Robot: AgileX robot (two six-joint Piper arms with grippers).
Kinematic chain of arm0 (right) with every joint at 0, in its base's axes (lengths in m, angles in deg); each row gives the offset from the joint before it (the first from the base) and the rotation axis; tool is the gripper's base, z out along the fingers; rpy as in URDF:
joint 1: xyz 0 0 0.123 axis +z
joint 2: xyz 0 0 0 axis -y
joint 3: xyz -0.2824 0 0.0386 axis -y
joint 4: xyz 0.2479 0 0.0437 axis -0.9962 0 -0.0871
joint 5: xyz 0 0 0 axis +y
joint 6: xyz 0.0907 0 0.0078 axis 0.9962 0 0.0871
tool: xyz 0 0 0 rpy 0 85 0
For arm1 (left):
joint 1: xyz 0 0 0.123 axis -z
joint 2: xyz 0 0 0 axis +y
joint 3: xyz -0.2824 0 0.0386 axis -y
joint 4: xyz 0.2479 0 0.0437 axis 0.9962 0 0.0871
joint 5: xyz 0 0 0 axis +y
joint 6: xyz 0.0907 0 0.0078 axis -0.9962 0 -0.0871
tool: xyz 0 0 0 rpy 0 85 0
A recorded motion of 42 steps. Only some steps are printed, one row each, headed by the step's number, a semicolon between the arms.
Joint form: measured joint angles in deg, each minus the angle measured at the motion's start. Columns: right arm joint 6, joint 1, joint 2, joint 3, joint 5, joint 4; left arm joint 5, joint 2, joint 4, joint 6, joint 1, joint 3.
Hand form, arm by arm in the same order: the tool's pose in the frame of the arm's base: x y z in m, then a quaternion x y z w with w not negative. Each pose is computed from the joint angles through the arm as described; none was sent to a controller.
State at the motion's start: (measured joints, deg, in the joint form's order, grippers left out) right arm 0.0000 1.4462 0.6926 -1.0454 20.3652 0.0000; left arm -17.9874 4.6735 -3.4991 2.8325 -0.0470 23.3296
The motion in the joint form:
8: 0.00 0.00 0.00 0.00 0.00 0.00; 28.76 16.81 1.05 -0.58 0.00 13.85
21: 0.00 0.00 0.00 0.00 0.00 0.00; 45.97 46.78 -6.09 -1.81 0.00 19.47
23: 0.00 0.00 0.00 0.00 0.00 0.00; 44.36 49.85 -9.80 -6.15 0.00 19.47
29: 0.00 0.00 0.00 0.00 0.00 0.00; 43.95 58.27 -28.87 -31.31 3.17 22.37
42: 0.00 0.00 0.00 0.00 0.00 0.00; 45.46 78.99 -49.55 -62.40 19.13 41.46
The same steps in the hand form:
8: 0.0529 0.0013 0.1756 -0.01006 0.79709 0.00762 0.60373; 0.0679 -0.0007 0.3870 -0.02335 0.64281 -0.03337 0.76494
21: 0.0529 0.0013 0.1756 -0.01006 0.79709 0.00762 0.60373; 0.1833 -0.0070 0.3266 -0.05344 0.86956 -0.07436 0.48526
23: 0.0529 0.0013 0.1756 -0.01006 0.79709 0.00762 0.60373; 0.1955 -0.0092 0.3190 -0.04176 0.87485 -0.08072 0.47579
29: 0.0529 0.0013 0.1756 -0.01006 0.79709 0.00762 0.60373; 0.2269 -0.0338 0.3100 0.06959 0.87816 -0.12183 0.45733
42: 0.0529 0.0013 0.1756 -0.01006 0.79709 0.00762 0.60373; 0.2991 -0.1391 0.3252 0.30303 0.80570 -0.20175 0.46724

